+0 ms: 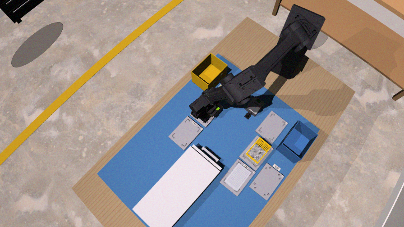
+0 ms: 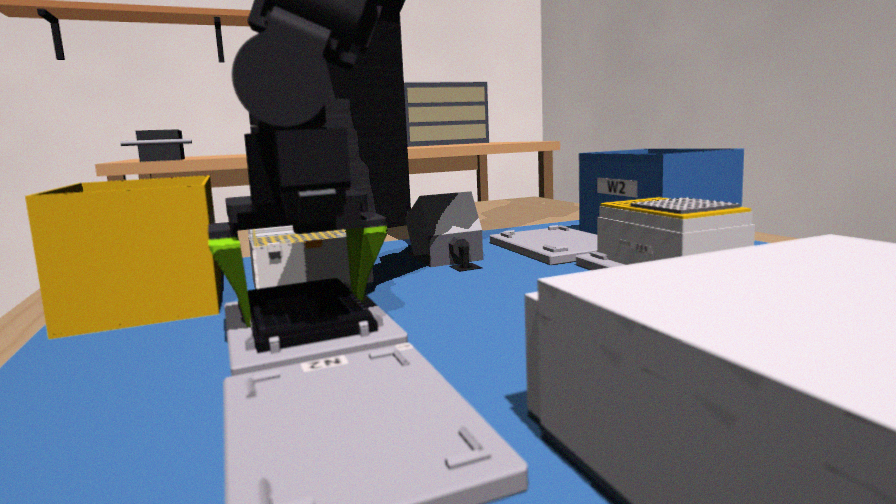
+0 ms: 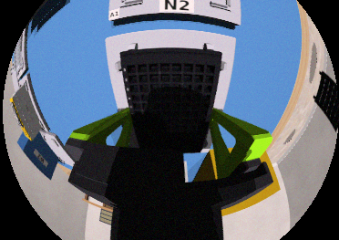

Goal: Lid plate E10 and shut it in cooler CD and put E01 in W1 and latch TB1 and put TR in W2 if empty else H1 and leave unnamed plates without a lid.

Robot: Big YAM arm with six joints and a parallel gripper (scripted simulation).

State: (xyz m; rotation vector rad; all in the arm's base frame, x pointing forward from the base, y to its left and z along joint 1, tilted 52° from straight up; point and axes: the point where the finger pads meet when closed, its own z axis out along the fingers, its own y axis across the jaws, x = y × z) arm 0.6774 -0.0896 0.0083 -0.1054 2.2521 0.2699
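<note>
Right now the nest N4 is 10 mm below my hand. Round my hand: black plate: right at my hand; tip box TB1: 170 mm behind, 10 mm to the right, 20 mm above; nest N2: 180 mm ahead, 40 mm to the left, 10 mm below.
</note>
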